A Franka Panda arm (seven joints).
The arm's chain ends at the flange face. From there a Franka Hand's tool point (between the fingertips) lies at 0.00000 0.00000 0.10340 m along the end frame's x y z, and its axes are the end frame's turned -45 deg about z.
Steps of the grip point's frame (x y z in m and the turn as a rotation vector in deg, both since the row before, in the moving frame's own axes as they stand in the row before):
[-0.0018 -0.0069 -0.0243 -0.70 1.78 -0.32]
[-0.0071 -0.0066 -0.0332 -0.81 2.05 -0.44]
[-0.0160 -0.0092 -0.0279 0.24 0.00 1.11]
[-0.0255 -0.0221 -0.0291 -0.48 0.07 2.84]
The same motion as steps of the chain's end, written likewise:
[-0.0093 -0.0022 -0.0242 0.76 1.75 -0.32]
[-0.0133 0.0019 -0.0331 0.88 2.02 -0.44]
[-0.0175 0.0051 -0.0279 0.17 -0.17 1.11]
[-0.0343 0.0019 -0.0291 -0.29 0.39 2.84]

